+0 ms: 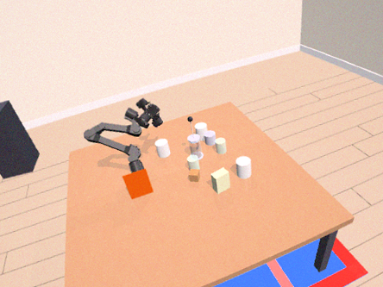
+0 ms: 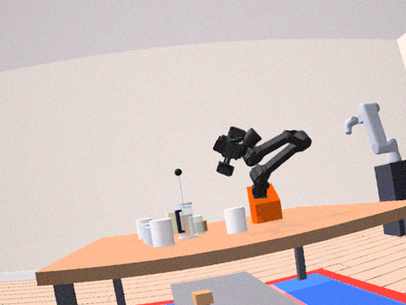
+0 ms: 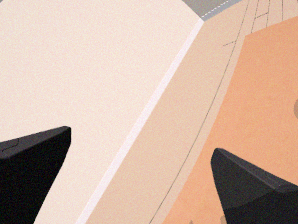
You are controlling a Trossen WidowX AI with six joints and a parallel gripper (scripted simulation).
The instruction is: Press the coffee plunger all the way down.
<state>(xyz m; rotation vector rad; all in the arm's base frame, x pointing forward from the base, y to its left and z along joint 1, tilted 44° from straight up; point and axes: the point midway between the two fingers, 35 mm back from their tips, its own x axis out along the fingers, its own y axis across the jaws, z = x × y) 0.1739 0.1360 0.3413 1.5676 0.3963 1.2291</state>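
The coffee press lies 190 mm ahead of my gripper tip, 180 mm to the right of it and 170 mm below it. Round my gripper tip: cream box: 510 mm to the right, 250 mm below, 240 mm ahead; then orange cube: 390 mm to the right, 280 mm below, 120 mm ahead.
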